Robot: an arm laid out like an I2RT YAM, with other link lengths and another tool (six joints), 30 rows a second.
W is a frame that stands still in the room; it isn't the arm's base.
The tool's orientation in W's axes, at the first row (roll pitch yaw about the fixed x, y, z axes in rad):
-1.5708, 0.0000, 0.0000
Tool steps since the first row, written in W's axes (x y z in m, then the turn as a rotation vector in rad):
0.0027, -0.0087, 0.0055, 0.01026, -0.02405, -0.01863
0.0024, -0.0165, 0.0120, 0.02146, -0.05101, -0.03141
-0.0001, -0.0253, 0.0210, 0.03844, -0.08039, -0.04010
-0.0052, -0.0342, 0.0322, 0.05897, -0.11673, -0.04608
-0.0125, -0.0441, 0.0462, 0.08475, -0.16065, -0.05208
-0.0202, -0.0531, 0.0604, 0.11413, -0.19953, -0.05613
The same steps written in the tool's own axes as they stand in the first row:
0.0027, -0.0055, -0.0087, 0.01026, 0.01863, -0.02405
0.0024, -0.0120, -0.0165, 0.02146, 0.03141, -0.05101
-0.0001, -0.0210, -0.0253, 0.03844, 0.04010, -0.08039
-0.0052, -0.0322, -0.0342, 0.05897, 0.04608, -0.11673
-0.0125, -0.0462, -0.0441, 0.08475, 0.05208, -0.16065
-0.0202, -0.0604, -0.0531, 0.11413, 0.05613, -0.19953

